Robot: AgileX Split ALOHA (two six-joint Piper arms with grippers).
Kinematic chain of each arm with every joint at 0, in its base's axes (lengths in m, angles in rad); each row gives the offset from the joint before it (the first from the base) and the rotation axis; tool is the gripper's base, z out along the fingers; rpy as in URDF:
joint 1: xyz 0 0 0.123 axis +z
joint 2: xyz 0 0 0 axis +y
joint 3: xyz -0.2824 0 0.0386 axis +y
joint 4: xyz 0.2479 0 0.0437 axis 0.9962 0 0.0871
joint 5: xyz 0 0 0 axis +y
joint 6: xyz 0.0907 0 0.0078 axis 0.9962 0 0.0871
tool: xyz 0 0 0 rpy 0 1.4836 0
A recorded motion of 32 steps. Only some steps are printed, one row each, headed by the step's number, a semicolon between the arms.
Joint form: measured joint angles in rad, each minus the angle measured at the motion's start. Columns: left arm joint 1, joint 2, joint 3, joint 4, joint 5, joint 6; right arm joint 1, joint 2, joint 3, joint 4, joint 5, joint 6.
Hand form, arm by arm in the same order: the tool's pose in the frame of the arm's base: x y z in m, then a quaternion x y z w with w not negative. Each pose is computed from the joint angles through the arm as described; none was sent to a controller.
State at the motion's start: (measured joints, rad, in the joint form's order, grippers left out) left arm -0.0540 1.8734 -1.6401 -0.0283 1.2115 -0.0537; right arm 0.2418 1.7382 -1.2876 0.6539 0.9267 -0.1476
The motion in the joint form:
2: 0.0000 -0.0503 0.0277 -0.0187 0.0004 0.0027; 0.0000 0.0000 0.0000 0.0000 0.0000 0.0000
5: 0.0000 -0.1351 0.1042 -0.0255 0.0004 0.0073; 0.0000 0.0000 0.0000 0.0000 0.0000 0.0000
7: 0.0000 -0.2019 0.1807 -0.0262 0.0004 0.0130; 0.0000 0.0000 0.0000 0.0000 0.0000 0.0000
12: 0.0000 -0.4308 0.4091 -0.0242 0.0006 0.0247; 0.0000 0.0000 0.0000 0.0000 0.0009 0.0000
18: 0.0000 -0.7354 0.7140 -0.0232 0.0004 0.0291; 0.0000 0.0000 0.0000 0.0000 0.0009 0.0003
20: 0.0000 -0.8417 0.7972 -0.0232 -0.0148 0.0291; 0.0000 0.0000 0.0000 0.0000 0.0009 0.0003
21: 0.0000 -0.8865 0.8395 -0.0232 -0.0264 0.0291; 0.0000 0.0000 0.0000 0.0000 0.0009 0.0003
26: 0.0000 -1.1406 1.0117 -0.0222 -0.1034 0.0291; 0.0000 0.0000 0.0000 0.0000 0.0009 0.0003
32: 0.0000 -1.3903 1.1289 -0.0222 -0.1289 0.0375; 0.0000 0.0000 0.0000 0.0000 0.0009 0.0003
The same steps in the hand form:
2: 0.3798 -0.0245 0.2892 -0.00412 0.99281 -0.02895 0.11603; 0.3367 0.1287 0.2529 -0.02933 0.94999 0.28719 0.11909
5: 0.3579 -0.0239 0.2997 -0.00255 0.99224 -0.03221 0.12004; 0.3367 0.1287 0.2529 -0.02933 0.94999 0.28719 0.11909
7: 0.3386 -0.0230 0.3022 0.00008 0.99282 -0.03195 0.11530; 0.3367 0.1287 0.2529 -0.02933 0.94999 0.28719 0.11909
12: 0.2741 -0.0193 0.3102 0.00613 0.99280 -0.03031 0.11568; 0.3366 0.1287 0.2529 -0.02946 0.95002 0.28724 0.11866
18: 0.1886 -0.0146 0.2977 0.00843 0.99281 -0.02957 0.11572; 0.3366 0.1287 0.2529 -0.02932 0.95003 0.28726 0.11862
20: 0.1638 -0.0132 0.2940 0.00849 0.99039 -0.03034 0.13469; 0.3366 0.1287 0.2529 -0.02932 0.95003 0.28726 0.11862
21: 0.1534 -0.0126 0.2897 0.00836 0.98941 -0.03058 0.14167; 0.3366 0.1287 0.2529 -0.02932 0.95003 0.28726 0.11862
26: 0.1058 -0.0098 0.2761 0.00833 0.97497 -0.03318 0.21970; 0.3366 0.1287 0.2529 -0.02932 0.95003 0.28726 0.11862
32: 0.0657 -0.0076 0.2641 0.01336 0.95443 -0.03522 0.29604; 0.3366 0.1287 0.2529 -0.02932 0.95003 0.28726 0.11862

